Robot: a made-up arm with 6 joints.
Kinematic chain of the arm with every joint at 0, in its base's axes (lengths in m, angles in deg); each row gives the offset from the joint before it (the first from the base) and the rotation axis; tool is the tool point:
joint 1: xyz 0 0 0.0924 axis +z
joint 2: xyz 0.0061 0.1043 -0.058 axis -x
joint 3: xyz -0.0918 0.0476 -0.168 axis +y
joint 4: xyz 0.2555 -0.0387 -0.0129 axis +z
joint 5: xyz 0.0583 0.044 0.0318 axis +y
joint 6: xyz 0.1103 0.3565 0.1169 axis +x
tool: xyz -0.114 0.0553 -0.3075
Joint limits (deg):
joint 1: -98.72..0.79
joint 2: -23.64..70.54
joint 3: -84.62..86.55
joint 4: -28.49..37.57
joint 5: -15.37..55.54
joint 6: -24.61..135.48
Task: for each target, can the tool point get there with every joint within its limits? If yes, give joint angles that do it. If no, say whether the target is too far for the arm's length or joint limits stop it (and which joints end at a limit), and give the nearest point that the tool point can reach.
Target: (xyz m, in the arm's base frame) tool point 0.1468 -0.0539 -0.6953
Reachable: yes | joints -37.46 53.91 35.68 -13.73 28.47 20.17
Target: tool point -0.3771 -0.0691 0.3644
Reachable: no: joint limits stop it (at a limit: joint 1, joint 2, joint 3, joint 4, joint 6) | nearest point -0.3649 0.2255 0.7473 | short by 0.483 m
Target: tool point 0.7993 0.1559 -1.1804
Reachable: no: too far | nearest point 0.6434 0.1255 -0.9076 | short by 0.316 m
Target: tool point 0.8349 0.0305 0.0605
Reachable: yes | joints -83.77 3.02 -15.80 15.44 27.83 92.32
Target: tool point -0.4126 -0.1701 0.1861
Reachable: no: joint limits stop it (at a limit: joint 1, joint 2, joint 4, joint 6) | nearest point -0.1829 0.0043 -0.2247 | short by 0.502 m
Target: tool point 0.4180 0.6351 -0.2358
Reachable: yes | joints -35.35 15.60 -6.69 24.17 46.68 73.06
